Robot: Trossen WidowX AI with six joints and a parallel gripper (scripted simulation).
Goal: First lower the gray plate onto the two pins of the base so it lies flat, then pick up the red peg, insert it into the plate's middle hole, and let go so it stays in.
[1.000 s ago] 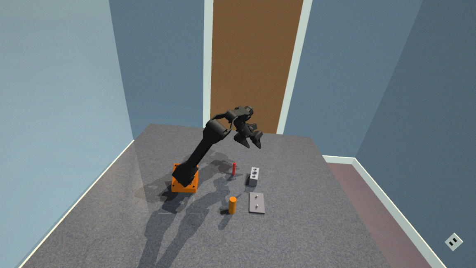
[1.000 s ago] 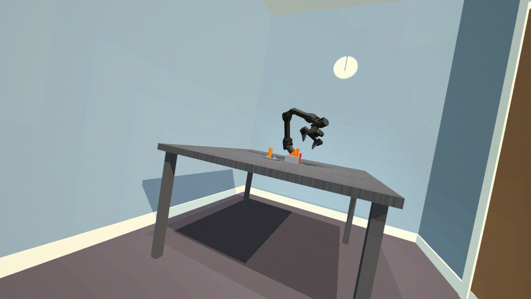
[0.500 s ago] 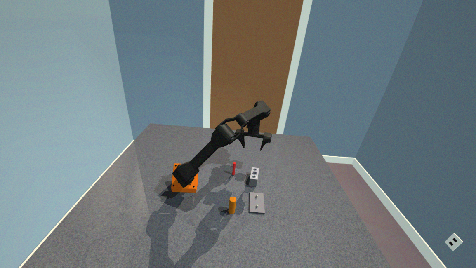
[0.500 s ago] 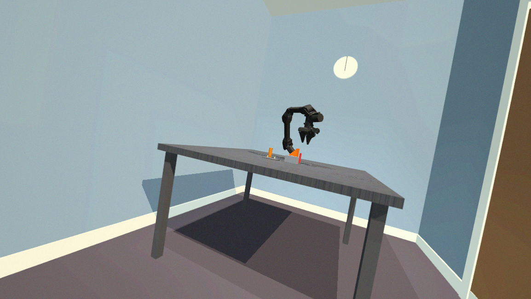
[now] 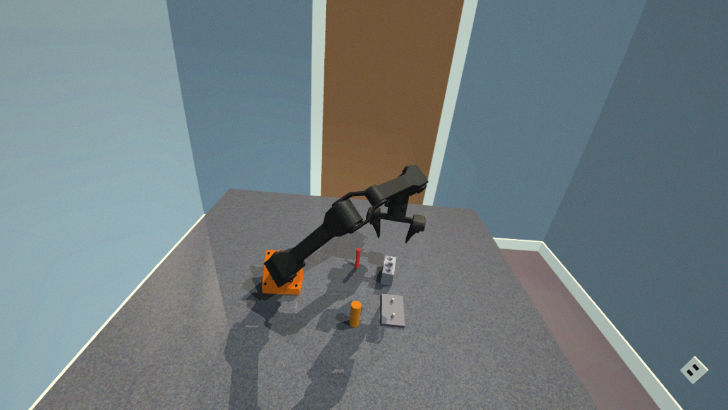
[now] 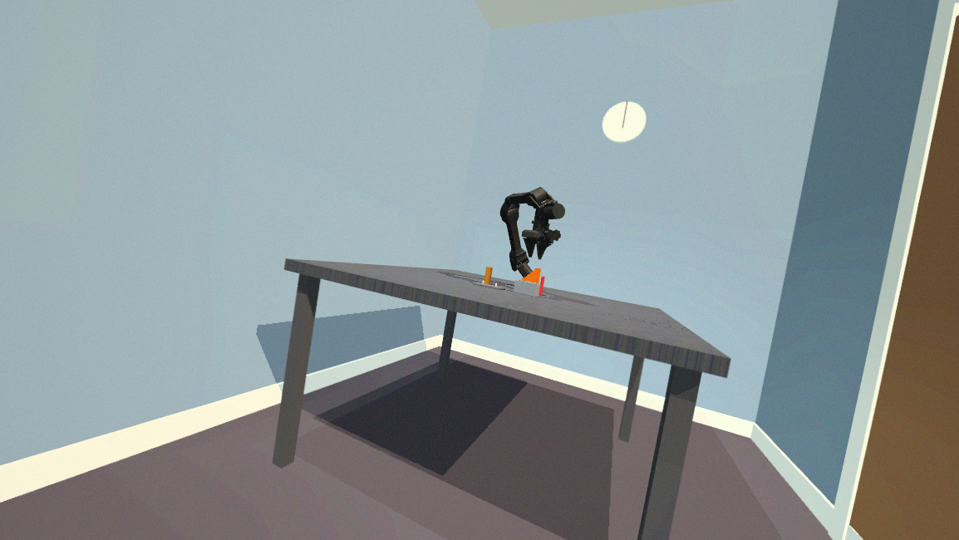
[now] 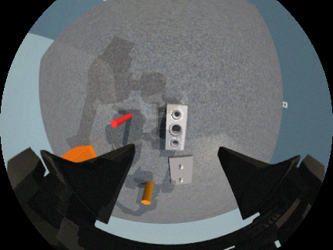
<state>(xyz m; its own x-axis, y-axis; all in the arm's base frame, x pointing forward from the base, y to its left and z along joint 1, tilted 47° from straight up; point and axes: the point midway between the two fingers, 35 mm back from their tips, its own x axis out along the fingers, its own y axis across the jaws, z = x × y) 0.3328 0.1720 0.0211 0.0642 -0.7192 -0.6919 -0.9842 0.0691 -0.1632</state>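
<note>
Right now the gray plate is 1 cm to the right of my gripper tip and 11 cm below it. Round my gripper tip: base: 1 cm ahead, 17 cm to the right, 14 cm below; red peg: 11 cm behind, 2 cm to the left, 11 cm below; orange cylinder: 11 cm behind, 23 cm to the right, 11 cm below.
</note>
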